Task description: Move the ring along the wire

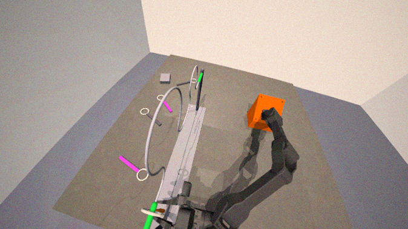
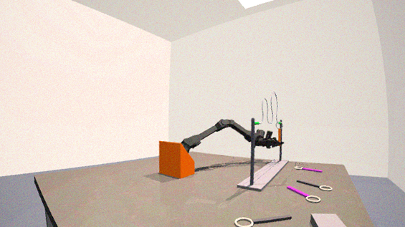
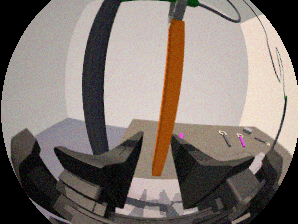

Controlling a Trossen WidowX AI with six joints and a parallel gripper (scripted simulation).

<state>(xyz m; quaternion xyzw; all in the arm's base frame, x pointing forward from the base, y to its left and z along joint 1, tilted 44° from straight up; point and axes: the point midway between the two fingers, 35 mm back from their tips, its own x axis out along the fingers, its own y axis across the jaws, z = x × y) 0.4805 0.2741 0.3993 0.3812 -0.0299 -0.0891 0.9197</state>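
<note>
My gripper tip is 30 mm past the ring with orange handle and 80 mm below it. The rest, counted from my gripper tip: grey block: 170 mm ahead, 800 mm to the right, 130 mm below.
</note>
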